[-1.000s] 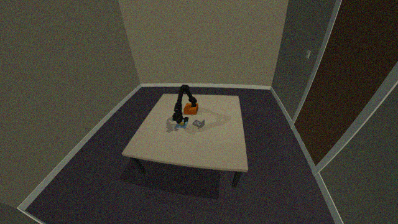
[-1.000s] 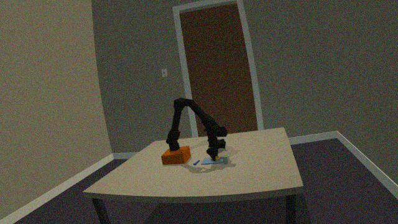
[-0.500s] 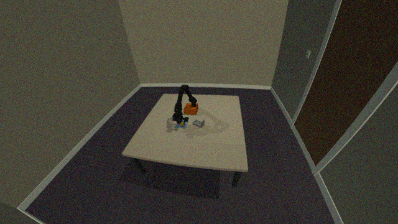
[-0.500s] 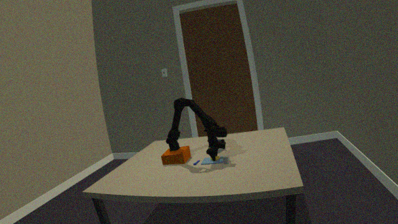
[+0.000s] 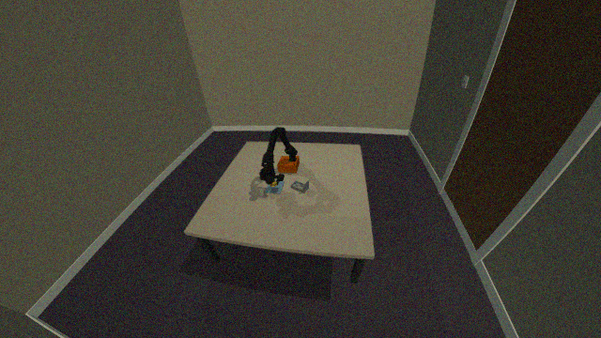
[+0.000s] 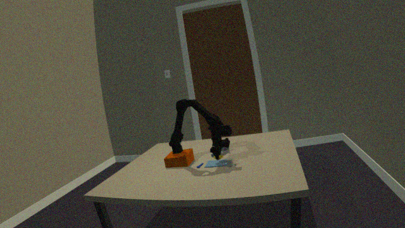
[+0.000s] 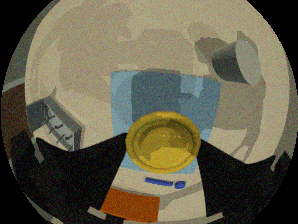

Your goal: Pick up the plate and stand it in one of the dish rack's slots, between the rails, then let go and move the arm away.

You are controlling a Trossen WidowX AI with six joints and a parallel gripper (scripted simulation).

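Now: gripper tip 30 mm above the light blue mat and 10 mm past it. From my gripper tip the other things lie so: grey dish rack (200 mm to the left, 50 mm behind, 10 mm below); blue spoon (130 mm behind, 40 mm to the right, 30 mm below); yellow plate (10 mm above).
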